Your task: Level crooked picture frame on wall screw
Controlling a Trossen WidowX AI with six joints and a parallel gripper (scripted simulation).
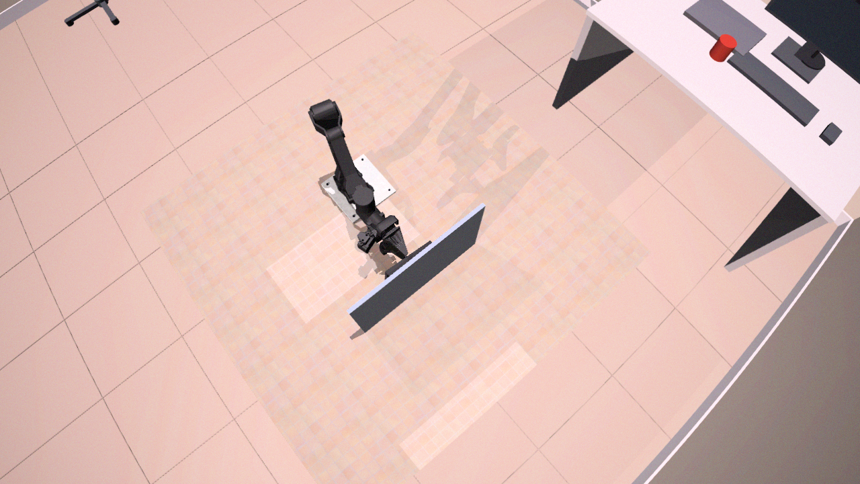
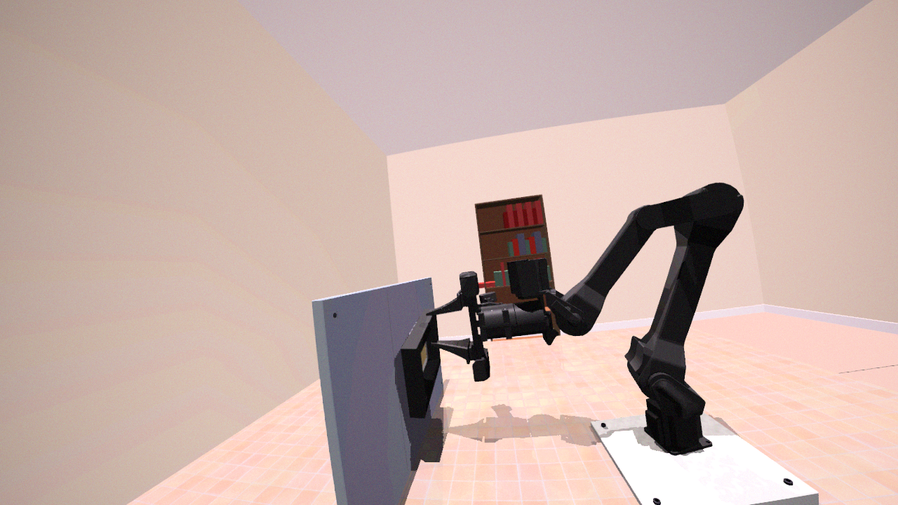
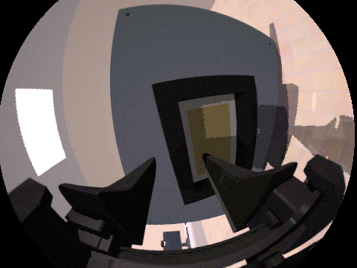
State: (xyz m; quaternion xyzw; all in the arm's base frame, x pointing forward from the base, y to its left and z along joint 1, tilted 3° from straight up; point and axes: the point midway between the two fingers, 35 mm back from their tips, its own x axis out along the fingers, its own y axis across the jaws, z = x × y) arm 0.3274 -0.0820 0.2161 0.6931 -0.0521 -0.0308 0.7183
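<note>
Right now my gripper tip is 50 mm above the picture frame, 20 mm short of it and 10 mm to the left of it. Also, from my gripper tip: wall panel: 60 mm below, 40 mm ahead, 10 mm to the left.
</note>
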